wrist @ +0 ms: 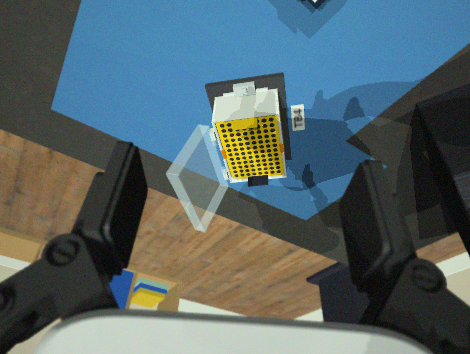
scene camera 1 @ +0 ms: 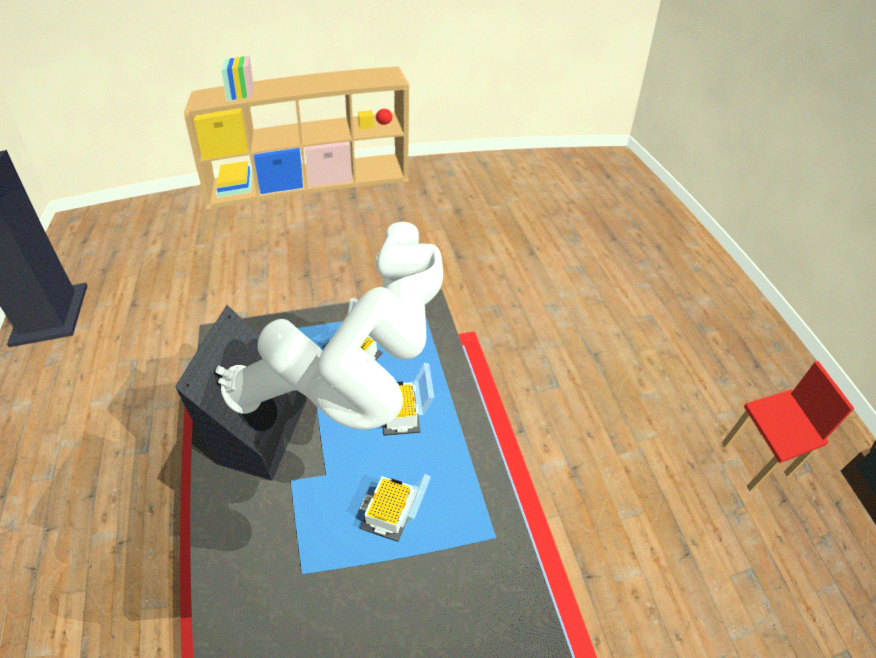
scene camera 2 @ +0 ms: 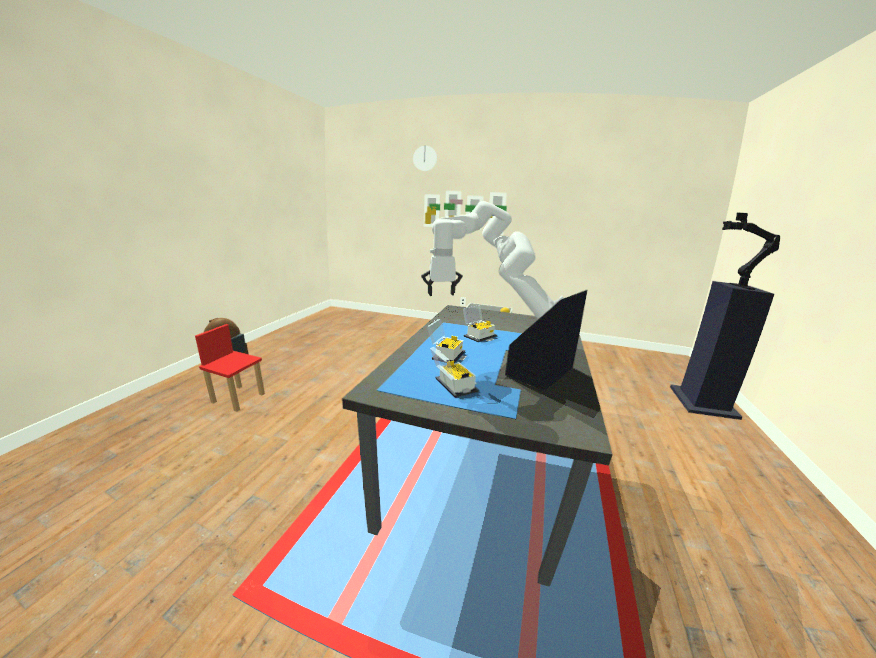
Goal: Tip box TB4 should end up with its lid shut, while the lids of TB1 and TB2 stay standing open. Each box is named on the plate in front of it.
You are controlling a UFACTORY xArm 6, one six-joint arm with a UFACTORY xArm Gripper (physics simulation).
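Frame: origin at the arm's base, x ahead, y left, z up, level; metres.
Seen in the pictures: gripper, fingertip midpoint: (wrist: pixel 246 173) (scene camera 2: pixel 441 295); arm's base, origin of the base link: (scene camera 1: pixel 241 389) (scene camera 2: pixel 550 316).
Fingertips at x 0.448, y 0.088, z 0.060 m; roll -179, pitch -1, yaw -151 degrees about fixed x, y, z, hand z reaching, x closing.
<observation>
Offsets run from my fingertips to a thing's middle. "spot": to the spot under its first point. Level surfaces: height alone.
Tip box TB4 {dy +0.183, dx -0.125, dz -0.231 m} (wrist: pixel 250 147) (scene camera 1: pixel 366 345) (scene camera 2: pixel 481 328) holds a yellow tip rack; its name plate {spot: dy +0.137, dx -0.175, dz -0.294 m} (wrist: pixel 298 118) reads TB4 in the wrist view. Its clear lid {spot: dy +0.186, dx -0.034, dz -0.187 m} (wrist: pixel 186 151) stands open, to the box's left in the wrist view. In scene camera 1 the arm partly hides this box. Two other boxes, a middle one {dy -0.076, dx -0.029, dz -0.231 m} (scene camera 1: pixel 407 402) (scene camera 2: pixel 448 347) and a near one (scene camera 1: pixel 389 499) (scene camera 2: pixel 455 378), have lids standing open in scene camera 1; their name plates are not readable. My gripper (scene camera 2: pixel 441 291) (wrist: pixel 246 173) is open and empty, high above the table's far end; the arm hides it in scene camera 1.
The boxes stand on a blue mat {dz -0.295 m} (scene camera 1: pixel 453 509) (scene camera 2: pixel 410 382) on a dark table {dz -0.298 m} (scene camera 1: pixel 247 594) (scene camera 2: pixel 424 417). A black slanted block (scene camera 1: pixel 233 424) (scene camera 2: pixel 548 339) stands by the arm's base. A corner of another box shows at the wrist view's top edge.
</observation>
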